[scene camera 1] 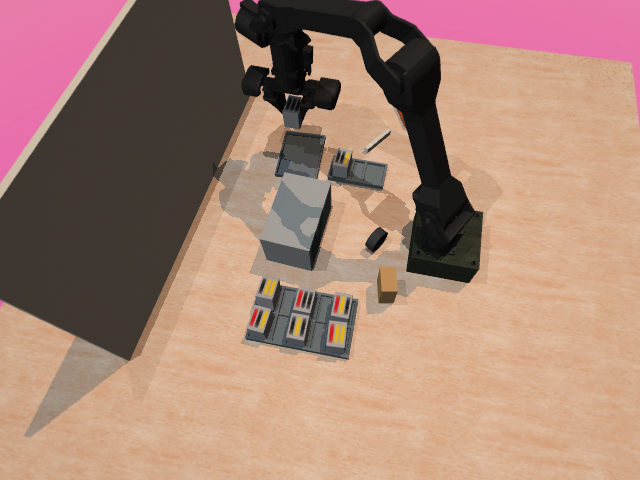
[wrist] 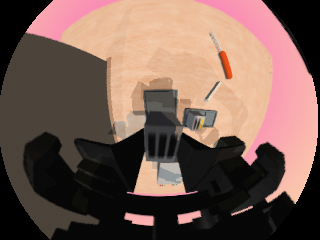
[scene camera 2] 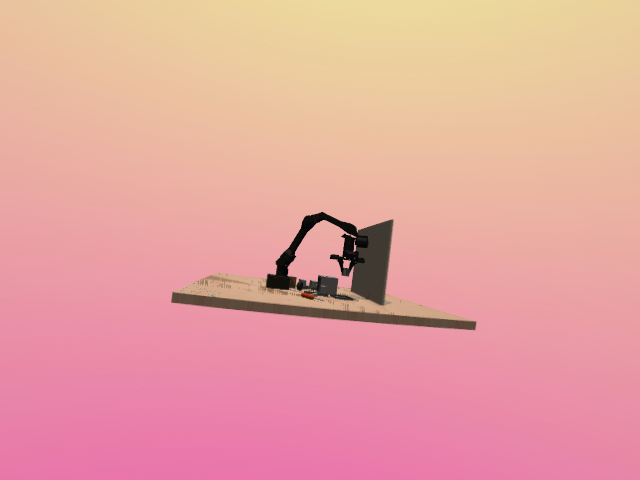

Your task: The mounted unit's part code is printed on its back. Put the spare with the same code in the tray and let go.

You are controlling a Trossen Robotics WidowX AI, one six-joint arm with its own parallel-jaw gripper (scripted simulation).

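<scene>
Tall dark panel: (scene camera 1: 198, 151), same spot as (scene camera 2: 369, 280).
</scene>
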